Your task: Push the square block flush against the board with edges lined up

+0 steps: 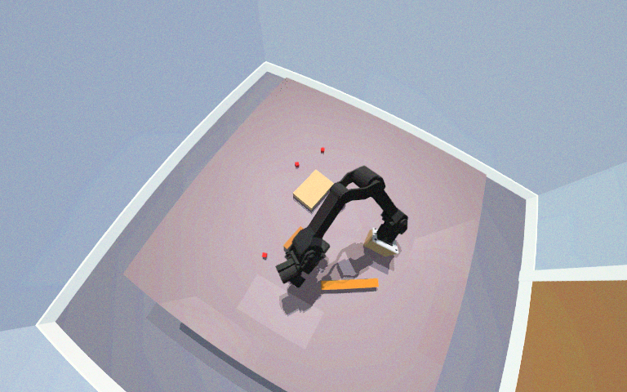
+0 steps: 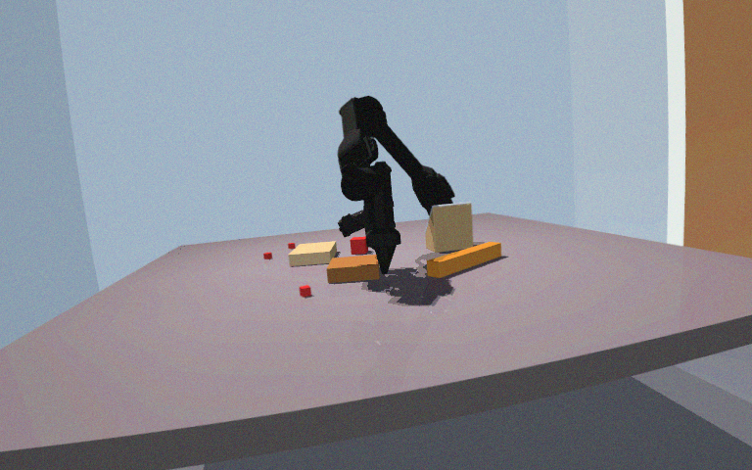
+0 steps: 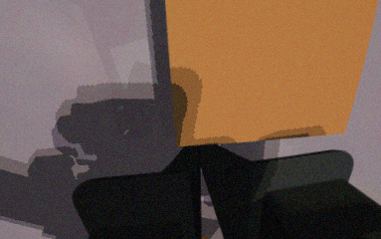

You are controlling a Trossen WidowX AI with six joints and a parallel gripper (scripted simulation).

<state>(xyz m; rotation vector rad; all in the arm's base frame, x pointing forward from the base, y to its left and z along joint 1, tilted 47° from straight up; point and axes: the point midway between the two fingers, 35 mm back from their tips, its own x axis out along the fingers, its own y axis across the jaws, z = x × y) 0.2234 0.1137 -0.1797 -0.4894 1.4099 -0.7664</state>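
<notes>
Now: the orange square block 50 mm to the right of my gripper tip, 50 mm ahead of it and 10 mm above it. Round my gripper tip: long orange board: 180 mm behind, 10 mm above; then cream rectangular block: 290 mm to the right, 120 mm ahead, 10 mm above; then red cube: 290 mm to the right, 10 mm above.
</notes>
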